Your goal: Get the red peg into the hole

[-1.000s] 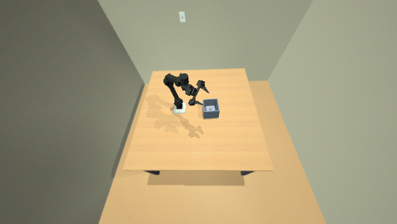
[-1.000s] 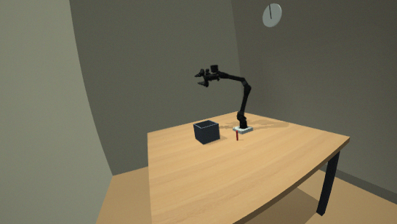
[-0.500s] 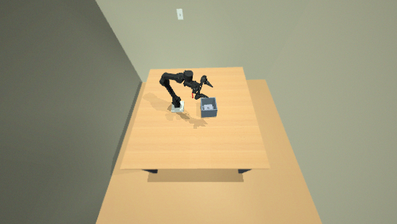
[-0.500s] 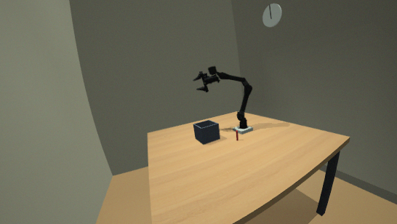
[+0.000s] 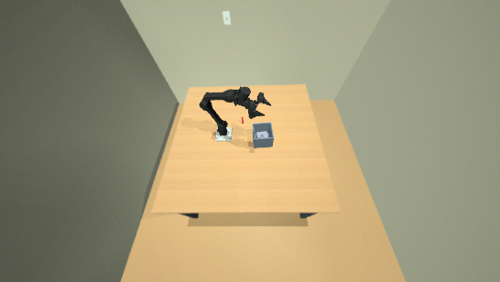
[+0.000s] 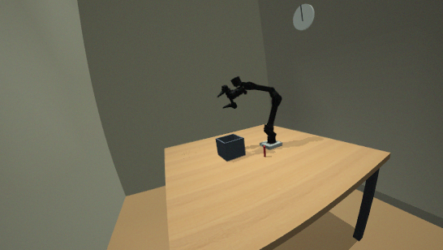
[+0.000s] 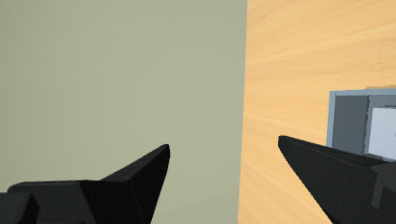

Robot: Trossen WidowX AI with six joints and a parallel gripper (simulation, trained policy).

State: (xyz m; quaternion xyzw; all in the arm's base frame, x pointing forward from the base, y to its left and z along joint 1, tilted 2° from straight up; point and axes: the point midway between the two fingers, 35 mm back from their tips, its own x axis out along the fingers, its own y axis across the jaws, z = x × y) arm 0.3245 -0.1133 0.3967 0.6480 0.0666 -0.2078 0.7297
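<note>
Now: gripper tip 17 cm past the red peg, 24 cm to the right of it and 37 cm above it. The rest, counted from my gripper tip: pale plate 2 cm behind, 4 cm to the left, 36 cm below.
</note>
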